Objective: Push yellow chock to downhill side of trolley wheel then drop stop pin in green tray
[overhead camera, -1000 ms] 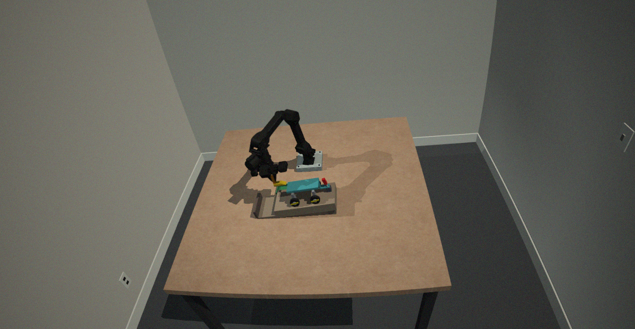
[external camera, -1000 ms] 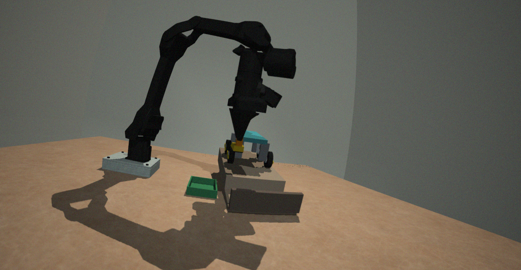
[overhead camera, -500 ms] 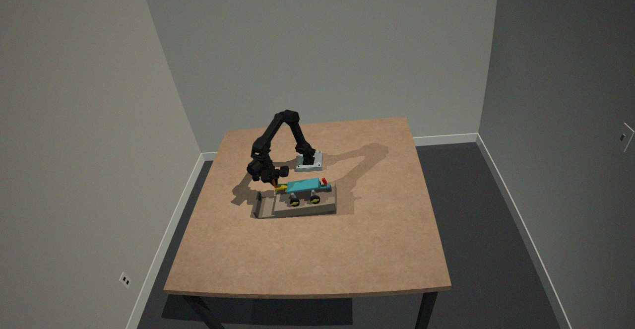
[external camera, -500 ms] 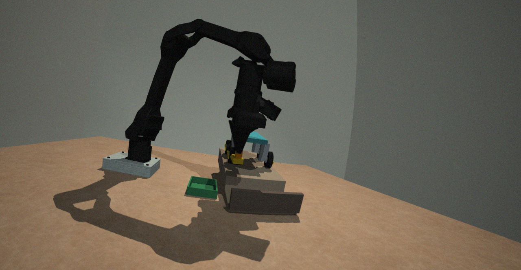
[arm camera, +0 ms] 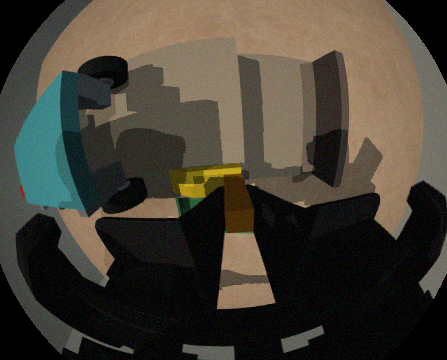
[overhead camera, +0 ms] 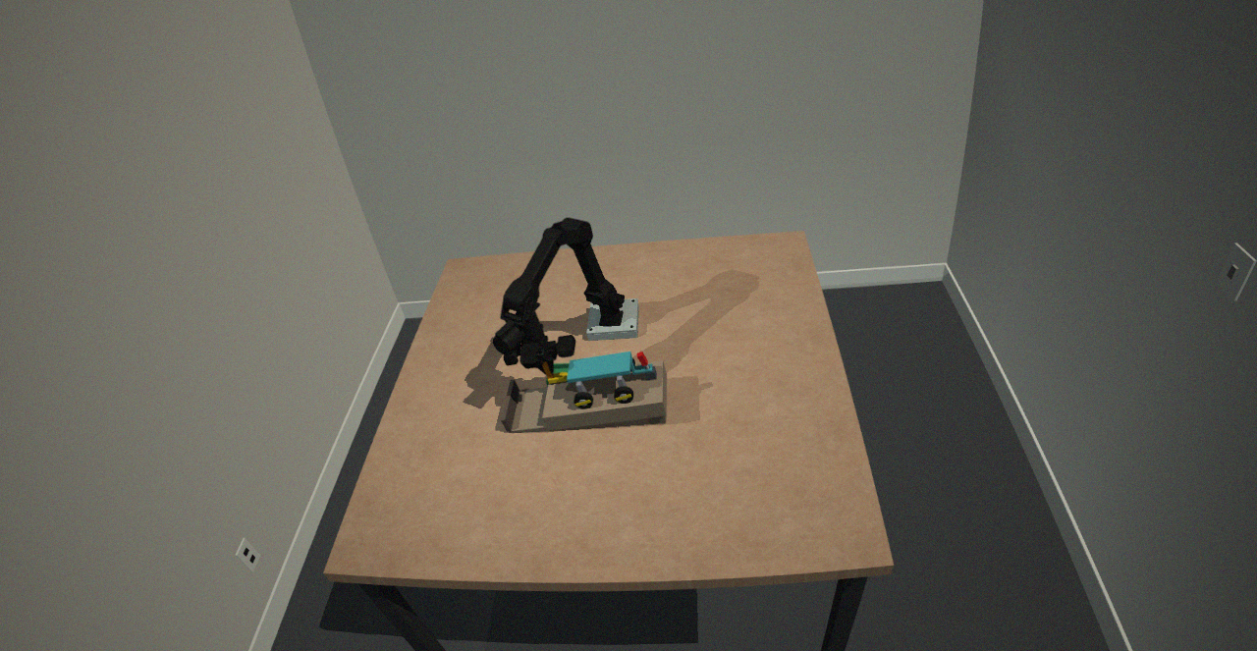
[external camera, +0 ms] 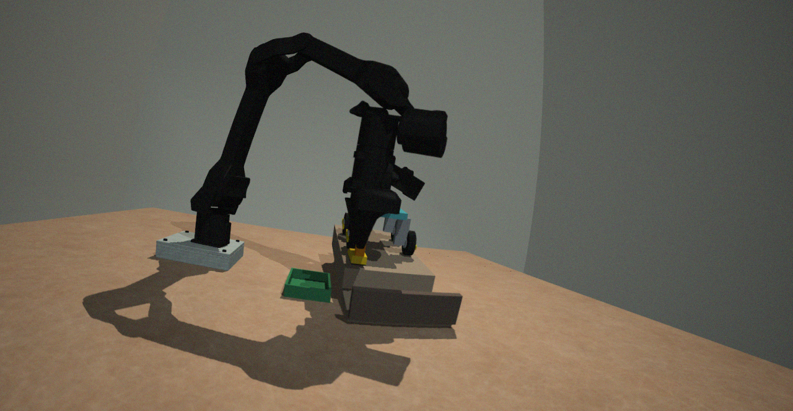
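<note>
My gripper tip is 10 mm short of the red-headed stop pin, 260 mm to the right of it and 40 mm below it. Also, from my gripper tip: dark end wall: 70 mm ahead, 110 mm to the right, 60 mm below; then green tray: 70 mm behind, 20 mm to the left, 100 mm below; then yellow chock: 20 mm to the left, 10 mm below.
</note>
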